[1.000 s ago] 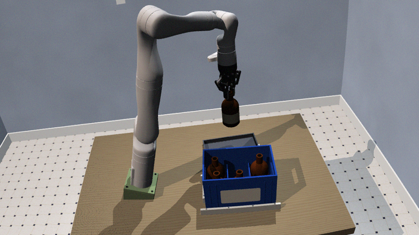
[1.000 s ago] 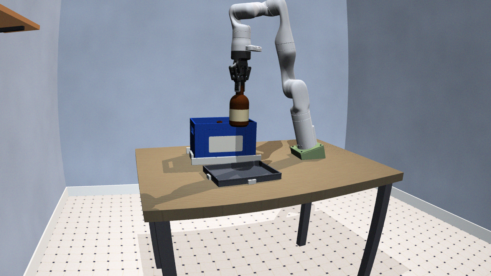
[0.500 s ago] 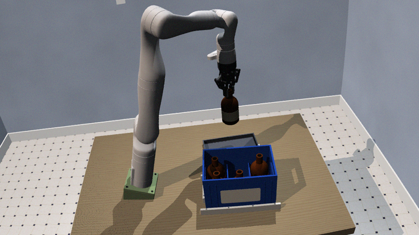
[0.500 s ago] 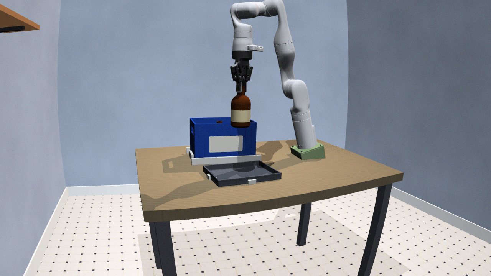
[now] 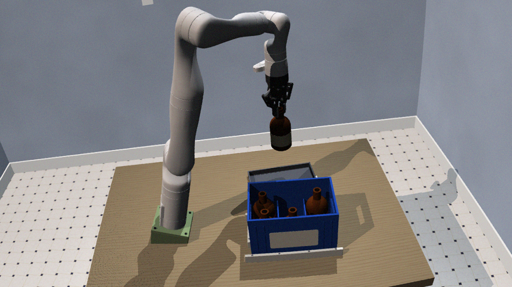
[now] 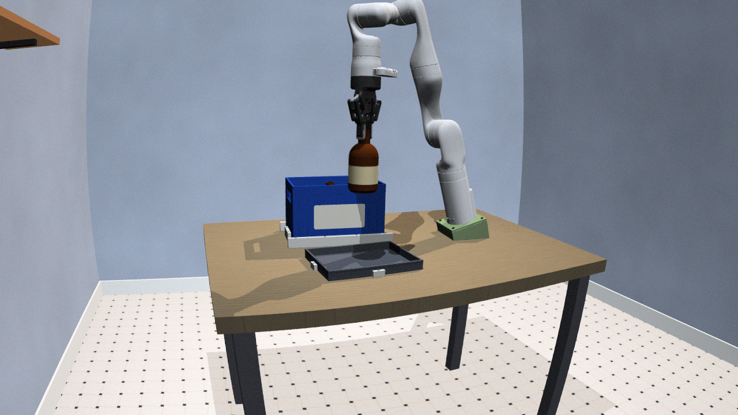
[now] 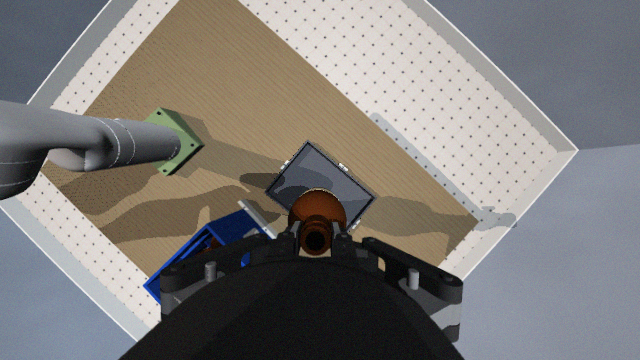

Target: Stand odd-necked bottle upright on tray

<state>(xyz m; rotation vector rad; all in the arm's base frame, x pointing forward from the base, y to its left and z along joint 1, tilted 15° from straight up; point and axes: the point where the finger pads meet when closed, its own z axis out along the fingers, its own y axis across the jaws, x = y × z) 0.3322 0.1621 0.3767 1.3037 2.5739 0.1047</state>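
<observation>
The dark grey tray lies 320 mm below my hand. The rest, counted from my hand: blue crate: 270 mm to the right, 250 mm below, 30 mm behind.
</observation>
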